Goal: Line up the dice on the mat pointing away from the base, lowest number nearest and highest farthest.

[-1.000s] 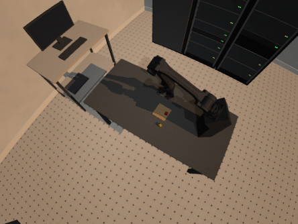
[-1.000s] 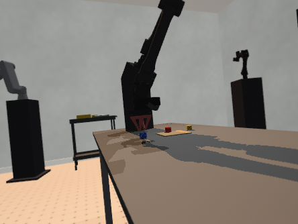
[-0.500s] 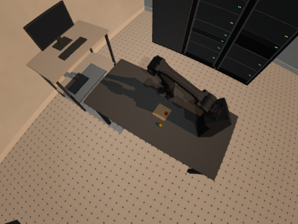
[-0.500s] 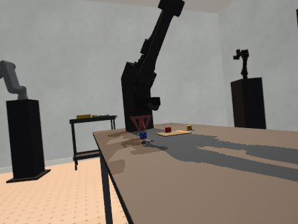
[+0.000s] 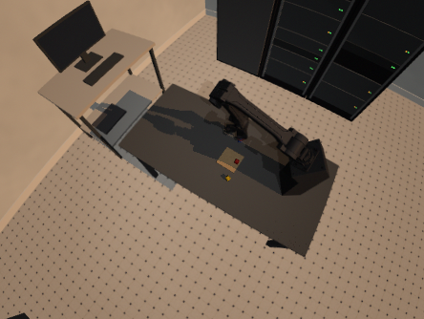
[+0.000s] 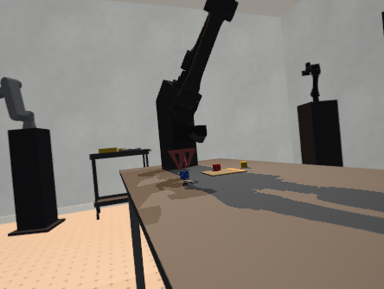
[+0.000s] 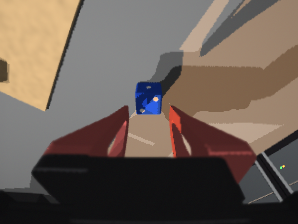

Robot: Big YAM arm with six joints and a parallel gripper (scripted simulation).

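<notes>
Right now the blue die is 30 mm below my hand. From my hand the other things lie so: tan mat (50 mm behind, 150 mm to the left, 40 mm below); yellow die (140 mm behind, 260 mm to the left, 30 mm below); red die (100 mm behind, 140 mm to the left, 30 mm below).
</notes>
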